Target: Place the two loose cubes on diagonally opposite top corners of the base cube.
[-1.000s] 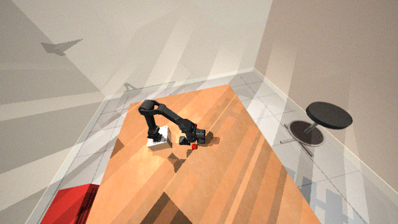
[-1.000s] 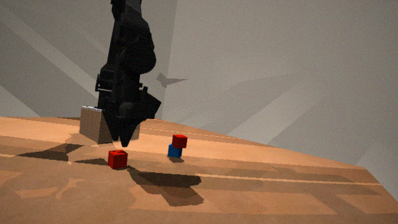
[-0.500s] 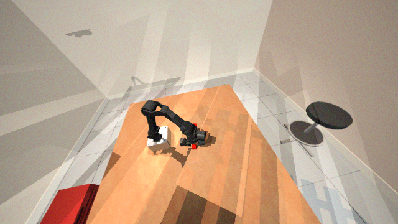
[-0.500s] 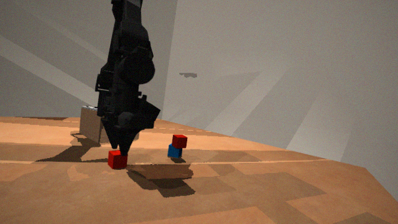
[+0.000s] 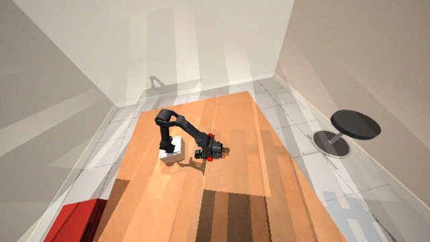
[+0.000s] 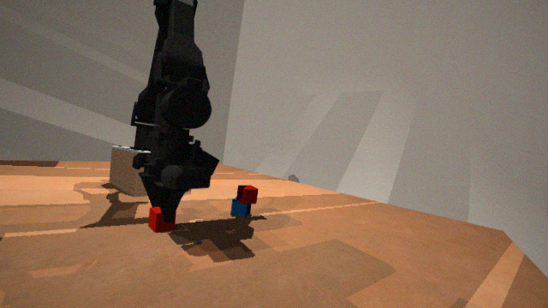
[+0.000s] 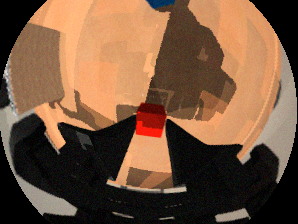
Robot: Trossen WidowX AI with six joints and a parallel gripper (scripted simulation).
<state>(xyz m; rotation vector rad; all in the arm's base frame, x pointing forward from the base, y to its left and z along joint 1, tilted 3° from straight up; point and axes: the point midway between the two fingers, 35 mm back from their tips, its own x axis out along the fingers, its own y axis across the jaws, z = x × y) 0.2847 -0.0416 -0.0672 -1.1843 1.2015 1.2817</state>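
Now: gripper tip 20 mm past the blue cube and 180 mm to the right of it.
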